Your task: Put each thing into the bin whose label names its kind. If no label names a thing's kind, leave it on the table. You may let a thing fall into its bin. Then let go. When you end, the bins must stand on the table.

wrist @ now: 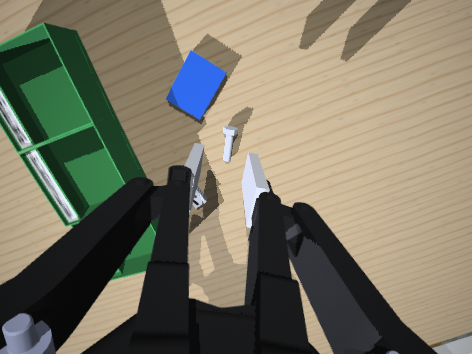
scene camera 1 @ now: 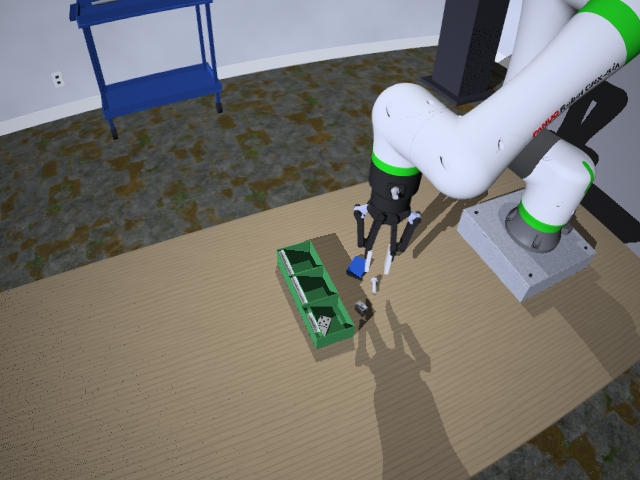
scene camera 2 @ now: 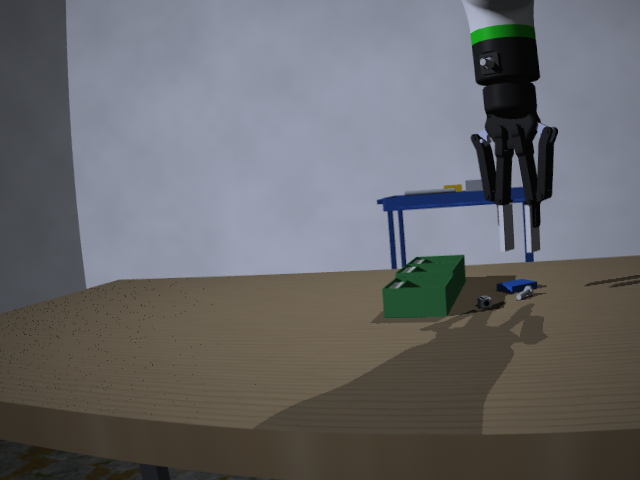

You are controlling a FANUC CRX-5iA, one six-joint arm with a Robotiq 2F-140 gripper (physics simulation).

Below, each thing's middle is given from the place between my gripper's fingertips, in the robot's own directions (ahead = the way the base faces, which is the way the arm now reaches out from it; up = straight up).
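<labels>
That blue block (wrist: 198, 80) is 60 mm below my hand now, and it's 60 mm to the right of my hand as well.
</labels>
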